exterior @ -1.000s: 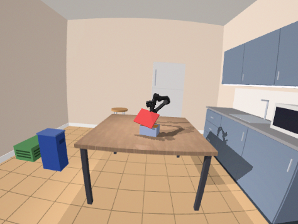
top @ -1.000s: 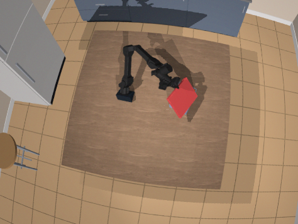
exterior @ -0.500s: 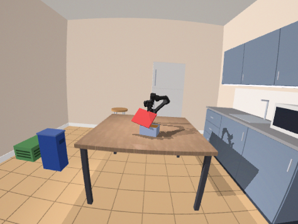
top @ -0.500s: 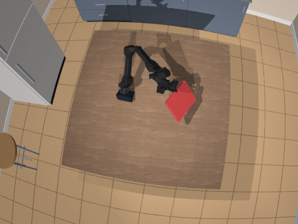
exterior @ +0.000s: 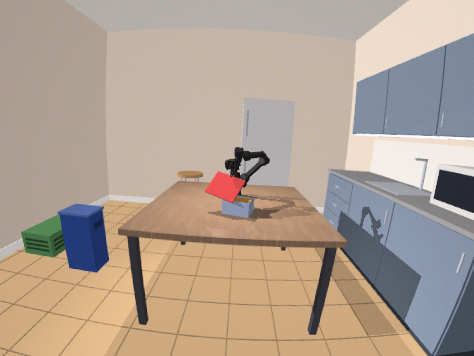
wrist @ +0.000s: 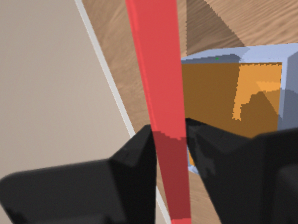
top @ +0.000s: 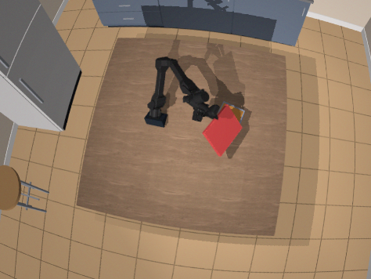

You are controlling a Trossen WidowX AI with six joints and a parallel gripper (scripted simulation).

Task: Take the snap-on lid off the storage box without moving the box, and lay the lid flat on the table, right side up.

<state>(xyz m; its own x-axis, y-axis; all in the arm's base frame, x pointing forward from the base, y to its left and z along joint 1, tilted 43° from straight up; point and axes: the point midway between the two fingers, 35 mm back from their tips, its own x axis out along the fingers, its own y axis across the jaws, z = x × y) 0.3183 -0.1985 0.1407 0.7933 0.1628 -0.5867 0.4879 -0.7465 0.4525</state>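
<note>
Now: gripper tip 4 cm short of the red lid, 4 cm to the left of it and 6 cm above it. Also, from my gripper tip: storage box 7 cm ahead, 6 cm to the left, 19 cm below.
</note>
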